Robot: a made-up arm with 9 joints. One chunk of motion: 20 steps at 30 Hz.
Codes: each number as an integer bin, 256 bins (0 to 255) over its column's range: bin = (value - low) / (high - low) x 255, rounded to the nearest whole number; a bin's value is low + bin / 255 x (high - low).
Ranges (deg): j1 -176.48..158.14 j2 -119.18..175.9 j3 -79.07..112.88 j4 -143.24..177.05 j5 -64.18..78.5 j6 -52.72..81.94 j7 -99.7..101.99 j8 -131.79..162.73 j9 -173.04..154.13
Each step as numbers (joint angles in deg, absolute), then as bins.
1 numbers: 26.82 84.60 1.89 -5.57 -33.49 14.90 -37.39 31.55 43.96
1 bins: 155 176 108 110 55 128 79 141 169
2 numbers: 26.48 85.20 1.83 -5.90 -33.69 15.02 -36.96 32.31 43.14
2 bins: 155 177 107 109 54 128 79 142 168
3 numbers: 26.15 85.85 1.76 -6.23 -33.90 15.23 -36.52 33.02 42.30
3 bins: 154 177 107 109 54 129 80 143 168
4 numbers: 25.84 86.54 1.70 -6.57 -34.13 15.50 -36.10 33.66 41.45
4 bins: 154 178 107 109 54 129 80 143 167
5 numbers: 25.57 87.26 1.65 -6.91 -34.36 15.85 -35.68 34.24 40.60
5 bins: 154 178 107 109 53 130 81 144 167
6 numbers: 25.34 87.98 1.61 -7.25 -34.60 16.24 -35.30 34.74 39.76
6 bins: 154 179 107 108 53 131 81 144 166
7 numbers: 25.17 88.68 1.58 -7.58 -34.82 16.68 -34.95 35.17 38.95
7 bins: 154 180 107 108 52 131 82 145 165
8 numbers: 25.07 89.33 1.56 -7.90 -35.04 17.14 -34.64 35.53 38.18
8 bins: 154 180 107 108 52 132 82 145 165
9 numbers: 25.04 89.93 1.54 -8.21 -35.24 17.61 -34.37 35.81 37.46
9 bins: 154 181 107 108 52 133 83 145 164
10 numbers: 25.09 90.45 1.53 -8.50 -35.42 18.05 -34.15 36.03 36.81
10 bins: 154 181 107 107 51 134 83 145 164
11 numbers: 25.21 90.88 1.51 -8.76 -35.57 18.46 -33.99 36.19 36.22
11 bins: 154 182 107 107 51 135 83 145 163
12 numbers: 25.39 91.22 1.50 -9.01 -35.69 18.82 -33.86 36.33 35.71
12 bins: 154 182 107 107 51 135 83 146 163
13 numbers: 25.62 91.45 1.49 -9.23 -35.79 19.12 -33.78 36.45 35.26
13 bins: 154 182 107 107 51 136 83 146 162
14 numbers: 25.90 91.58 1.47 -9.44 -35.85 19.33 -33.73 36.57 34.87
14 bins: 154 182 107 107 51 136 83 146 162
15 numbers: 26.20 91.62 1.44 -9.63 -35.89 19.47 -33.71 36.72 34.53
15 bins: 154 182 107 106 51 137 83 146 162
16 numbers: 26.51 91.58 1.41 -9.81 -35.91 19.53 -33.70 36.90 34.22
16 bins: 155 182 107 106 51 137 83 146 162
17 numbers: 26.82 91.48 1.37 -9.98 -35.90 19.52 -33.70 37.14 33.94
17 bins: 155 182 107 106 51 137 83 146 161
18 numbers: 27.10 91.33 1.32 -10.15 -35.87 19.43 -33.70 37.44 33.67
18 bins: 155 182 107 106 51 137 83 147 161
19 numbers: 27.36 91.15 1.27 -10.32 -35.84 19.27 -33.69 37.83 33.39
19 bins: 155 182 107 106 51 136 83 147 161
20 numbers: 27.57 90.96 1.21 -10.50 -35.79 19.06 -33.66 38.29 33.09
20 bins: 155 182 107 106 51 136 83 147 161
